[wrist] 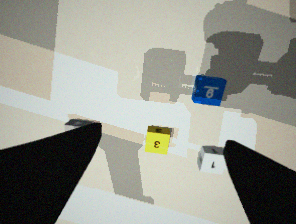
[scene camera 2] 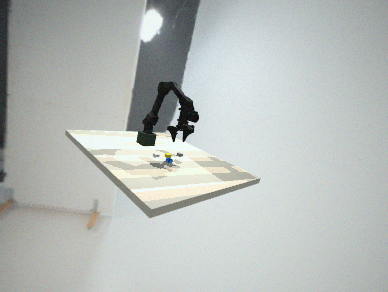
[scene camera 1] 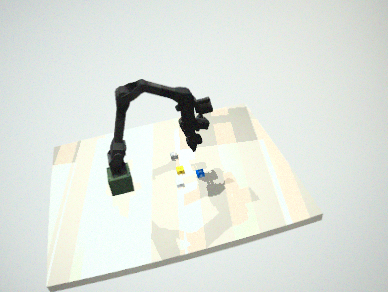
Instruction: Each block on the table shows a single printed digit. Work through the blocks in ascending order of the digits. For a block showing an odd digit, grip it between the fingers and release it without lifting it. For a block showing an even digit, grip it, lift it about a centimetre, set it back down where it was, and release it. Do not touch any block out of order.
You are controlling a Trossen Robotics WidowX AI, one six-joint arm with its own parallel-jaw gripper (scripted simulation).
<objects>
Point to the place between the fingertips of my gripper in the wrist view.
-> At 162, 137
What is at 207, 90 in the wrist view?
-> A blue block.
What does my gripper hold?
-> Nothing.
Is my gripper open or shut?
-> Open.
</objects>
